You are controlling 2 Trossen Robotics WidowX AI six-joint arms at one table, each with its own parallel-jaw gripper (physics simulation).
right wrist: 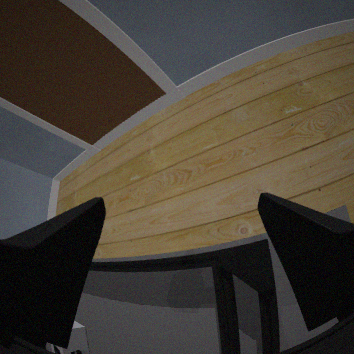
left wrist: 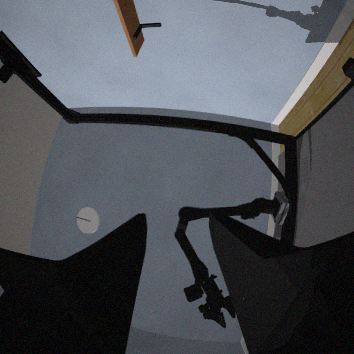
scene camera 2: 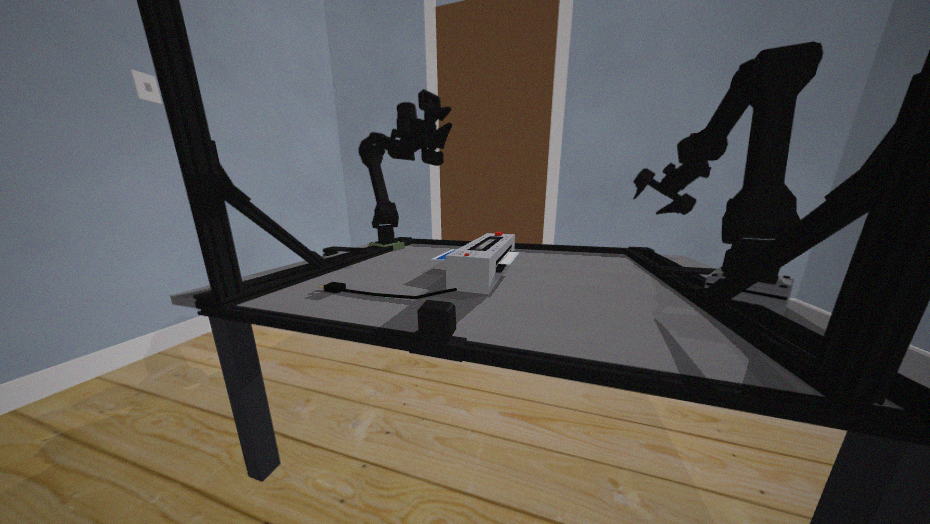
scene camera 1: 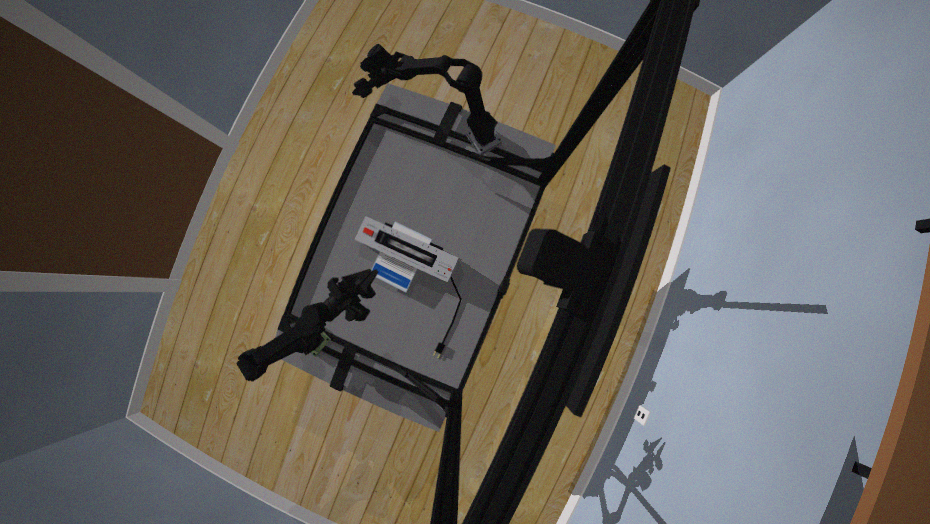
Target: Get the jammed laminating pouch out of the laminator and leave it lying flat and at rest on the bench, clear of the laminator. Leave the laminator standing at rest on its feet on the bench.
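Frame: origin at the left arm's base, x left, y ahead, z down, level; millimetres.
Seen in the pictures: left gripper, fingertip midpoint: [left wrist: 177,219] [scene camera 2: 450,115] [scene camera 1: 374,270]; right gripper, fingertip midpoint: [right wrist: 183,203] [left wrist: 229,322] [scene camera 2: 644,205]; left arm's base at its link origin: [scene camera 2: 386,242] [scene camera 1: 313,339]; right arm's base at its link origin: [left wrist: 275,206] [scene camera 2: 749,276] [scene camera 1: 484,136].
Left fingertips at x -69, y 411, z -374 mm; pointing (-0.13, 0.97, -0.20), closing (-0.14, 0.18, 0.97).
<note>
Offsets run from my left fingertips to a thing's middle. "spot": to the spot under its first point. Level surfaces: height alone.
The white laminator [scene camera 1: 364,240] [scene camera 2: 469,273] stands upright on the grey bench {dz +399 mm} [scene camera 1: 423,169] [scene camera 2: 572,312]. Its near corner shows in the right wrist view [right wrist: 78,339]. The blue and white pouch {dy +55, dx +43, dz +361 mm} [scene camera 1: 392,274] [scene camera 2: 445,255] sticks out of its left side in scene camera 2. A white flap {spot: dy +145, dx +73, dz +358 mm} [scene camera 1: 411,233] [scene camera 2: 509,261] sticks out of the opposite side; I cannot tell whether it is the pouch's other end. My left gripper [scene camera 1: 373,274] [scene camera 2: 448,118] is part open and empty, high above the bench. My right gripper [scene camera 1: 361,76] [scene camera 2: 646,203] [right wrist: 183,203] is wide open and empty, raised beyond the bench's edge.
A black cord {spot: dy +94, dx -228, dz +392 mm} [scene camera 1: 460,300] [scene camera 2: 416,296] runs from the laminator to a plug {dy -87, dx -298, dz +392 mm} [scene camera 1: 439,349] [scene camera 2: 335,286] on the bench. Black frame rails border the bench, with tall posts at two corners. A black box [scene camera 2: 436,319] sits on one edge rail.
</note>
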